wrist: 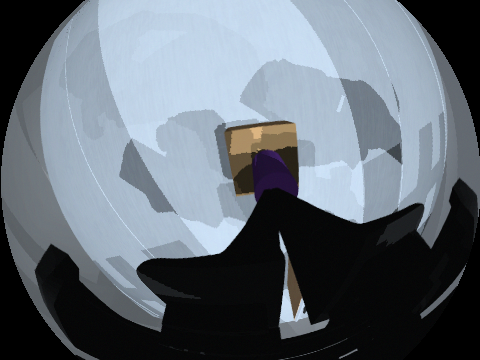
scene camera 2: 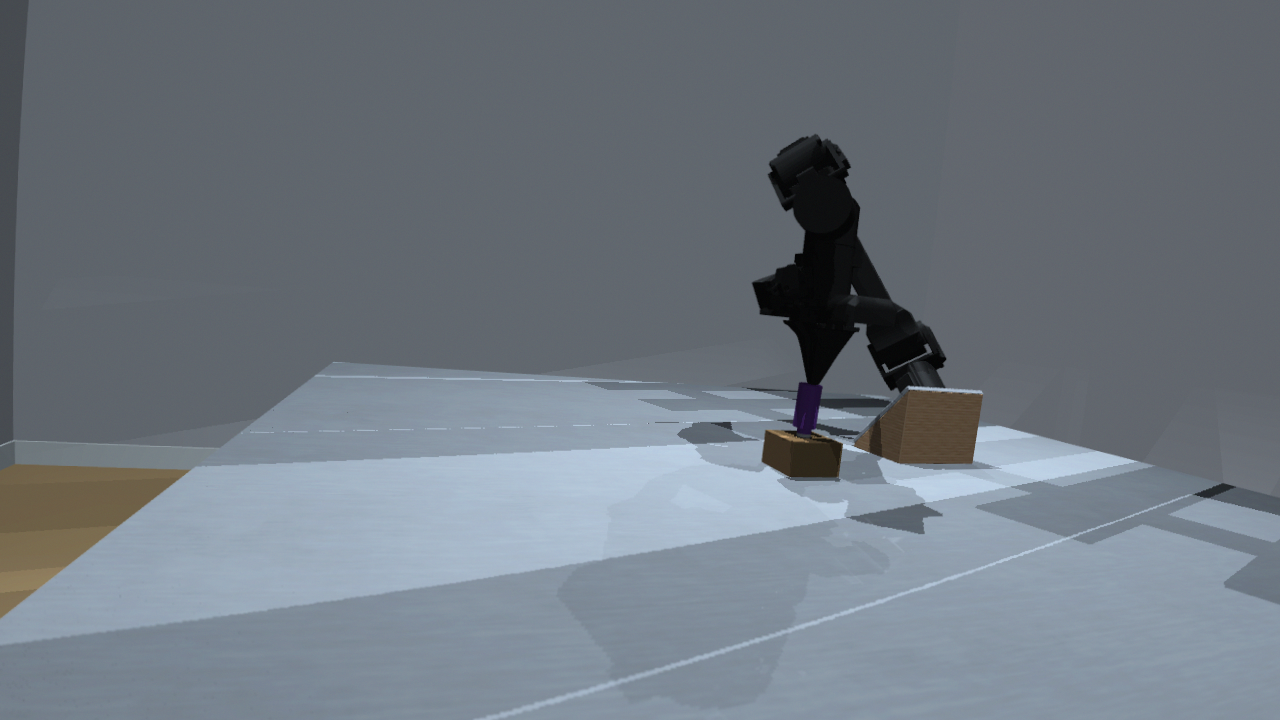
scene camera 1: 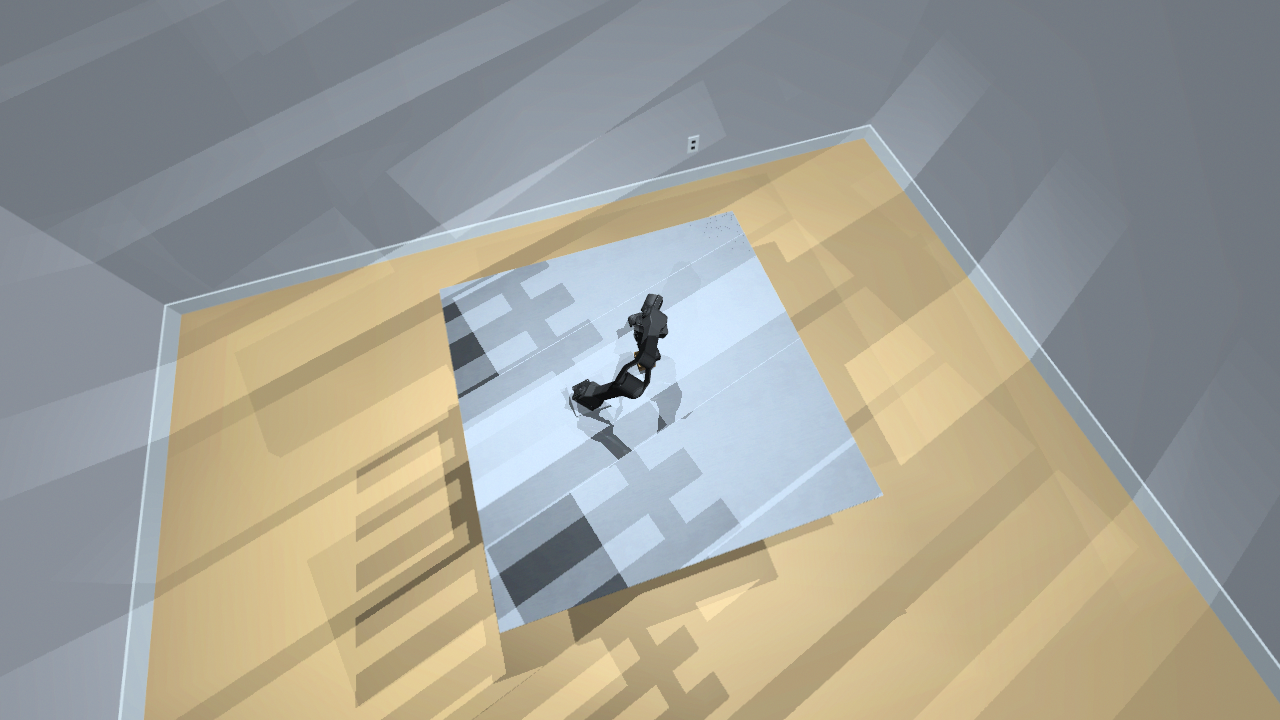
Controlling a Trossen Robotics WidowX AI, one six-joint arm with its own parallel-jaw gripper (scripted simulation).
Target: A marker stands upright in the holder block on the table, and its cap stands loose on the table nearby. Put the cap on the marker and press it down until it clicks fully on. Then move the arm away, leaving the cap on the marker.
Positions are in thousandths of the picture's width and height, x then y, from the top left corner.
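Observation:
In scene camera 2 I can see my gripper (scene camera 2: 636, 534), which is shut and holds nothing, and I also see a purple cap (scene camera 2: 632, 555). The wrist view shows me the cap (wrist: 561, 476) as well, along with my gripper (wrist: 566, 543).

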